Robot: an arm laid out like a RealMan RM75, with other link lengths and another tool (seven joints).
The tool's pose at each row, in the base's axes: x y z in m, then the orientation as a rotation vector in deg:
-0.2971 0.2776 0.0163 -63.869 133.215 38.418
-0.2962 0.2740 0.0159 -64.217 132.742 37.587
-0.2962 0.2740 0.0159 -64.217 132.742 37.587
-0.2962 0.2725 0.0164 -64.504 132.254 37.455
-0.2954 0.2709 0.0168 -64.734 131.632 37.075
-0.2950 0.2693 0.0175 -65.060 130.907 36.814
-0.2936 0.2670 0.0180 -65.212 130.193 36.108
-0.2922 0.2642 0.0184 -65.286 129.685 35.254
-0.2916 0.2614 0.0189 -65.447 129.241 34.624
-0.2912 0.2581 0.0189 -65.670 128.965 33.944
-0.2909 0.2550 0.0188 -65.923 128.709 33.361
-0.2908 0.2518 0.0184 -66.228 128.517 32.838
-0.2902 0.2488 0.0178 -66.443 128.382 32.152
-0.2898 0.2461 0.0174 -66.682 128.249 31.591
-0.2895 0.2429 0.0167 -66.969 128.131 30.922
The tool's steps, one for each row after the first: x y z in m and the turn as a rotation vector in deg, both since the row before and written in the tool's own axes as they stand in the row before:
0.0018 -0.0028 -0.0017 0.534 -0.115 -0.598
0.0000 0.0000 0.0000 0.000 0.000 0.000
0.0006 -0.0007 -0.0013 0.063 -0.238 -0.416
0.0003 -0.0014 -0.0011 0.273 -0.340 -0.507
0.0003 -0.0011 -0.0014 0.170 -0.390 -0.582
0.0003 -0.0023 -0.0015 0.540 -0.401 -0.590
0.0007 -0.0026 -0.0017 0.643 -0.249 -0.486
0.0010 -0.0019 -0.0019 0.447 -0.186 -0.450
0.0017 -0.0021 -0.0019 0.437 -0.011 -0.416
0.0018 -0.0019 -0.0017 0.355 0.006 -0.399
0.0021 -0.0019 -0.0016 0.284 0.074 -0.382
0.0019 -0.0022 -0.0012 0.421 0.108 -0.346
0.0017 -0.0018 -0.0012 0.324 0.101 -0.328
0.0023 -0.0021 -0.0012 0.379 0.157 -0.373

